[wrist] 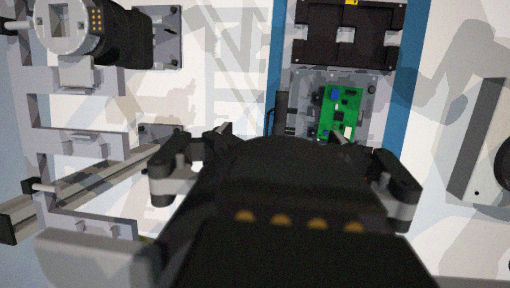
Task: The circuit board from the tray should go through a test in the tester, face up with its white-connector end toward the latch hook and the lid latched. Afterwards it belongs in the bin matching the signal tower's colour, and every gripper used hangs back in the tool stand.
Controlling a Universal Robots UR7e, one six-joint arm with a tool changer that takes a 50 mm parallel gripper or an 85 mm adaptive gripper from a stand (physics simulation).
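The green circuit board lies face up in the grey tester, right of centre in the wrist view. Its white connector is at the end nearer my gripper, partly behind the right finger. My gripper is open, its two fingers wide apart and nothing held between them. A black cylindrical handle stands beyond the gap between the fingers, left of the board. The tester's near edge and latch hook are hidden behind the gripper body. The lid is not latched over the board; its outline is hard to tell.
The grey tool stand with fork arms is at the left, and another tool hangs at its upper part. A metal profile post runs diagonally below. A dark block with square openings lies beyond the tester. A pale angled housing is at the right.
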